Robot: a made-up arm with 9 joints.
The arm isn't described. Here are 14 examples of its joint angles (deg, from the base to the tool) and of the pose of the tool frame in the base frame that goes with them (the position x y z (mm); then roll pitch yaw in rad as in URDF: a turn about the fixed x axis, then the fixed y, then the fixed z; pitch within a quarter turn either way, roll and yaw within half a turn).
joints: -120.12 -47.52 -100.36 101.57 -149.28 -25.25 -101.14 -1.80 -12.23
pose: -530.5 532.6 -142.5 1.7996 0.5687 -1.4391
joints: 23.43 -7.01 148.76 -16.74 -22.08 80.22 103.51 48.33 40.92
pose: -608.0 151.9 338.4 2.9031 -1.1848 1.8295
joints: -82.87 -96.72 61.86 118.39 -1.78 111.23 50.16 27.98 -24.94
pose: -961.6 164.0 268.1 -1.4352 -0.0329 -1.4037
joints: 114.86 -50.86 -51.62 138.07 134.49 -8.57 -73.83 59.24 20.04
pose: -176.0 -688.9 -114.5 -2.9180 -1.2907 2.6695
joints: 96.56 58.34 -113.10 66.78 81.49 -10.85 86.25 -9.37 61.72
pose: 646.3 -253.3 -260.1 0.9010 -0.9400 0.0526
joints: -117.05 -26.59 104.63 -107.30 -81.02 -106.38 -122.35 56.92 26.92
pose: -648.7 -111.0 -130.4 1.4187 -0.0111 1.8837
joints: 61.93 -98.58 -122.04 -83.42 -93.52 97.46 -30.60 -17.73 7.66
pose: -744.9 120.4 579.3 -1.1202 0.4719 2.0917
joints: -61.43 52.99 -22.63 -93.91 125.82 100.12 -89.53 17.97 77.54
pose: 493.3 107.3 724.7 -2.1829 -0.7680 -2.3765
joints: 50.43 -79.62 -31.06 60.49 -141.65 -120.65 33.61 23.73 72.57
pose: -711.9 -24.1 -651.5 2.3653 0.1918 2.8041
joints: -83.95 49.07 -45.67 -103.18 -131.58 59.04 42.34 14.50 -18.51
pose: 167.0 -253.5 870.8 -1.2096 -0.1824 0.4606
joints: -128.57 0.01 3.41 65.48 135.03 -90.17 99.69 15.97 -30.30
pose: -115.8 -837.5 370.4 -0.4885 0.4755 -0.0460
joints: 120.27 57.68 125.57 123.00 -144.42 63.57 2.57 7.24 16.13
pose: -156.8 -160.8 -648.0 2.4989 -0.6875 -3.1030
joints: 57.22 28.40 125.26 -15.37 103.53 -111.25 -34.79 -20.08 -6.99
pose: -477.2 7.0 -231.9 0.9905 1.0392 -0.3467
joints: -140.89 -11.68 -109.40 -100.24 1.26 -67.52 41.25 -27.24 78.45
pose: -82.1 -586.9 -187.3 1.1143 0.1977 1.0681
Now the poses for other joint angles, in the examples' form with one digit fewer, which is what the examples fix.
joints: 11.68 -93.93 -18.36 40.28 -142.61 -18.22 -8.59 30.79 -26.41
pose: -137 -281 -390 1.908 0.954 2.803
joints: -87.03 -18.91 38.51 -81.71 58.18 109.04 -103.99 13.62 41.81
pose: -164 31 882 -1.864 0.089 -2.448
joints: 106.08 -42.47 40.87 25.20 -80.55 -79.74 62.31 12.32 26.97
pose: -525 -398 -265 -1.084 1.221 -1.327
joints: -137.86 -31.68 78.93 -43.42 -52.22 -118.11 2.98 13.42 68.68
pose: -820 -200 248 -2.295 0.734 2.447
